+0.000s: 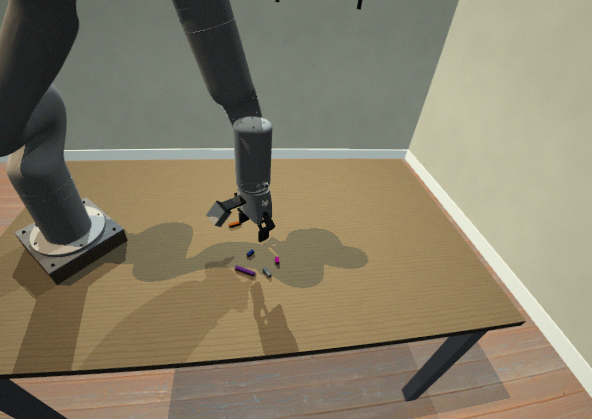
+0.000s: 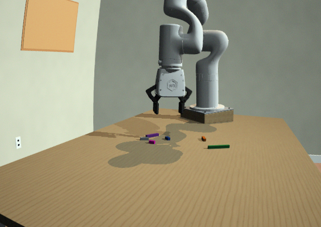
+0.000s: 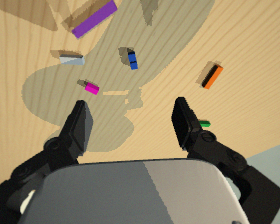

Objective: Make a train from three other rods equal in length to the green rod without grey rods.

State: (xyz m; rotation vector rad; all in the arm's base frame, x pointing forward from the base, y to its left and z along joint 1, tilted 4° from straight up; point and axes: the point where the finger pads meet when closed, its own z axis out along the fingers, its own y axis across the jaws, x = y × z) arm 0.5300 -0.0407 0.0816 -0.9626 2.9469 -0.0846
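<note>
Right now my hand is 20 mm past the purple rod, 70 mm to the left of it and 100 mm above it. The rest, counted from my hand: grey rod (40 mm ahead, 80 mm to the right, 100 mm below); orange rod (60 mm behind, 120 mm to the left, 100 mm below); magenta rod (70 mm ahead, 30 mm to the right, 100 mm below).
</note>
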